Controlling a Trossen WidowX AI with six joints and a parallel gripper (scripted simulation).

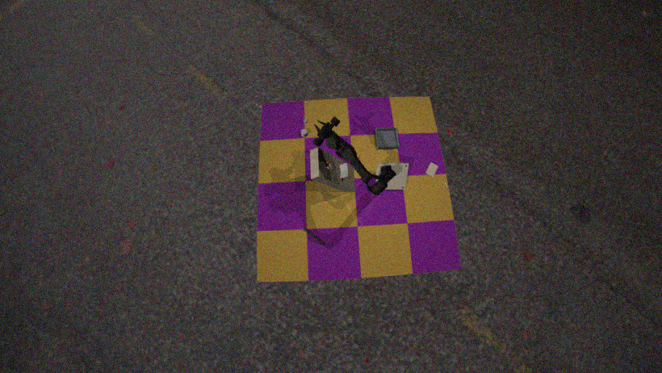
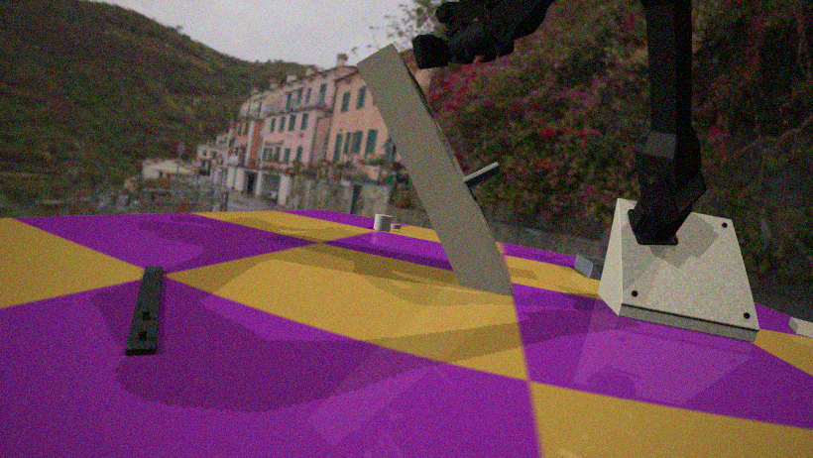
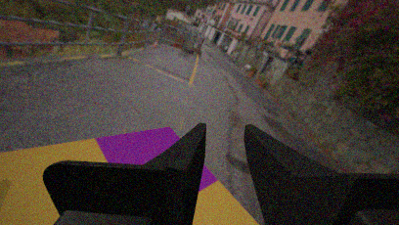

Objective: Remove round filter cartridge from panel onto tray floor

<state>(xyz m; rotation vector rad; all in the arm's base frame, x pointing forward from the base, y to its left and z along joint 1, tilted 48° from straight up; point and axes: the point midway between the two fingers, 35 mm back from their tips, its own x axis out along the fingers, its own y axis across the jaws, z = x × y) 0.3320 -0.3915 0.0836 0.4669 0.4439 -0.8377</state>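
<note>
The round filter cartridge is 30 mm behind my gripper tip, 200 mm to the left of it and 190 mm below it. Round my gripper tip: small beige block (750 mm behind, 220 mm to the left, 400 mm below); grey square tray (480 mm behind, 50 mm to the right, 400 mm below); beige service panel (80 mm behind, 200 mm to the left, 260 mm below).
</note>
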